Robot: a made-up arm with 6 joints.
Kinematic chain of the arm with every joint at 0, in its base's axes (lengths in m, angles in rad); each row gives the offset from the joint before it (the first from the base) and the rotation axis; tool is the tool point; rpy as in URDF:
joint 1: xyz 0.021 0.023 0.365 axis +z
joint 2: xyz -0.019 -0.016 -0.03 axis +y
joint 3: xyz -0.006 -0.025 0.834 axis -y
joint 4: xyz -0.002 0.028 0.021 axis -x
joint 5: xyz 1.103 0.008 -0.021 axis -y
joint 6: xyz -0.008 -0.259 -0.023 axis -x
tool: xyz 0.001 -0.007 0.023 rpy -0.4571 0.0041 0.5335
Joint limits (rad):
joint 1: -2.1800..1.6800
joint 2: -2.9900..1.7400
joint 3: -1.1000..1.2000
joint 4: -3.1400..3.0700
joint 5: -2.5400..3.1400
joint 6: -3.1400..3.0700
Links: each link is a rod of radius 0.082 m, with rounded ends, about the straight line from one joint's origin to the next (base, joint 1, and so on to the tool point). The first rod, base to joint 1, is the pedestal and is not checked.
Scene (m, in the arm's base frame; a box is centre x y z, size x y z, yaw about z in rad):
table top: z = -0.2
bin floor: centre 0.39 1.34 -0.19 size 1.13 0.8 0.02 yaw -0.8
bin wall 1: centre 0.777 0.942 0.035 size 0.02 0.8 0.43 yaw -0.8
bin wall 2: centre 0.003 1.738 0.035 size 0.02 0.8 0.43 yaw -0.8
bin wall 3: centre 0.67 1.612 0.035 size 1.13 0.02 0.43 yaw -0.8
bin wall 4: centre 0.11 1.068 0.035 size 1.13 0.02 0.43 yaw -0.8
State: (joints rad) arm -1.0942 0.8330 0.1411 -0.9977 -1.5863 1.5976
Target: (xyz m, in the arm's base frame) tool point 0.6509 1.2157 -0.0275
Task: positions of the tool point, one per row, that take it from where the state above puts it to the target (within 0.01 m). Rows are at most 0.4 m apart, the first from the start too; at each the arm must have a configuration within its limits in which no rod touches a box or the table.
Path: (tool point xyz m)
1: 0.8443 -1.0242 0.1260
2: 1.1119 -0.7563 0.1814
3: 1.2930 -0.4212 0.2375
4: 1.3711 -0.0470 0.2943
5: 1.3390 0.3349 0.3519
6: 1.1991 0.6921 0.4101
7: 0.9629 0.9943 0.4688
8: 0.6509 1.2157 0.5280
9: 0.6632 1.2409 0.2520
10: 0.6509 1.2157 -0.0275

